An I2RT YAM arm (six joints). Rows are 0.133 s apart.
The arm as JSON. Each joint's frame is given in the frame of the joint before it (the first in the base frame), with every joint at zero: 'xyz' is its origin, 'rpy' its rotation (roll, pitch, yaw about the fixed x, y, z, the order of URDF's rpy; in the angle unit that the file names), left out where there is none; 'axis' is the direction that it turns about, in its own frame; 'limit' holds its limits. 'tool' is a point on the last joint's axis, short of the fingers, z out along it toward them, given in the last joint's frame.
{
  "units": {
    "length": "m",
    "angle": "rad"
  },
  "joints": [
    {
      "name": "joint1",
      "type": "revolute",
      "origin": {
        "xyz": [
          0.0,
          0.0,
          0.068
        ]
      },
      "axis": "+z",
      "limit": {
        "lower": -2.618,
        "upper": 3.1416
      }
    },
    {
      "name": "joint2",
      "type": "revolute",
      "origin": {
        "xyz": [
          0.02,
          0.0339,
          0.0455
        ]
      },
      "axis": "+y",
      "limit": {
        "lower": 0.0,
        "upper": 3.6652
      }
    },
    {
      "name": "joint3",
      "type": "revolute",
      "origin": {
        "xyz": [
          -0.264,
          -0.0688,
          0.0
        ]
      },
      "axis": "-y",
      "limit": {
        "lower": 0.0,
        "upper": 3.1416
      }
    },
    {
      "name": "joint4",
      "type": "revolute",
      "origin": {
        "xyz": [
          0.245,
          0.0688,
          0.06
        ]
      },
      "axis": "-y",
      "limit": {
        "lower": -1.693,
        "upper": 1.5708
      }
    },
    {
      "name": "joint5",
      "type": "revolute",
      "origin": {
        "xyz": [
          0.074,
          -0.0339,
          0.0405
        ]
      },
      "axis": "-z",
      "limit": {
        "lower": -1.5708,
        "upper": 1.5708
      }
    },
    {
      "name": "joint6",
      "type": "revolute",
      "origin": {
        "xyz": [
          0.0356,
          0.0,
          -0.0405
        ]
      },
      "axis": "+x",
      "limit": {
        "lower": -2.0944,
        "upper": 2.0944
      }
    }
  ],
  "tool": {
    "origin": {
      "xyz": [
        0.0,
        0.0,
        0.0
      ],
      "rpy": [
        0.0,
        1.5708,
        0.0
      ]
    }
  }
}
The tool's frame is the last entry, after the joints.
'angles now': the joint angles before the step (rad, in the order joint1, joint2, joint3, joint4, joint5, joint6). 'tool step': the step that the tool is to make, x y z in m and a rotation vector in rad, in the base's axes. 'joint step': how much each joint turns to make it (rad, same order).
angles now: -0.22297 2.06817 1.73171 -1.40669 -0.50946 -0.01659
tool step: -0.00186 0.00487 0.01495 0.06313 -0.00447 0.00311
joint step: 0.00649 -0.01029 0.03853 -0.06294 -0.06218 -0.00915
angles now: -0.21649 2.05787 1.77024 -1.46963 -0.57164 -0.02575
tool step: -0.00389 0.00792 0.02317 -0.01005 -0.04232 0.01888
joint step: 0.01869 -0.04121 0.03430 -0.03203 0.00115 0.00000
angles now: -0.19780 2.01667 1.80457 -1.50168 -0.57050 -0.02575
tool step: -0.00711 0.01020 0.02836 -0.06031 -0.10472 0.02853
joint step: 0.02709 -0.07704 0.01071 0.02745 0.04006 0.00228
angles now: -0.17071 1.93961 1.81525 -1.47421 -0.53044 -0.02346
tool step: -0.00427 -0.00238 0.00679 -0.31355 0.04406 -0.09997
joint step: 0.02060 -0.03356 -0.00228 0.02288 0.31701 0.12894
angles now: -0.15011 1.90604 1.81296 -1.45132 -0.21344 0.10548
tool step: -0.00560 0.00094 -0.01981 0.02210 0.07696 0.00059
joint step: -0.00075 0.00342 -0.07519 -0.00112 -0.01029 -0.00152
